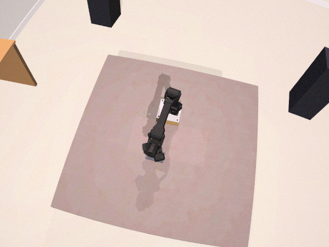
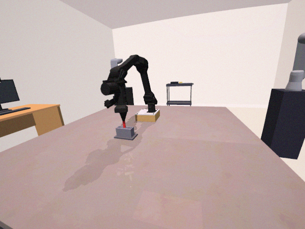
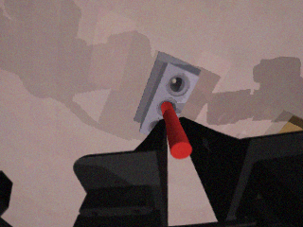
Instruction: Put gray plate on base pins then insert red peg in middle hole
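Now: the red peg right at my gripper tip. Also, from my gripper tip: gray plate 50 mm below.
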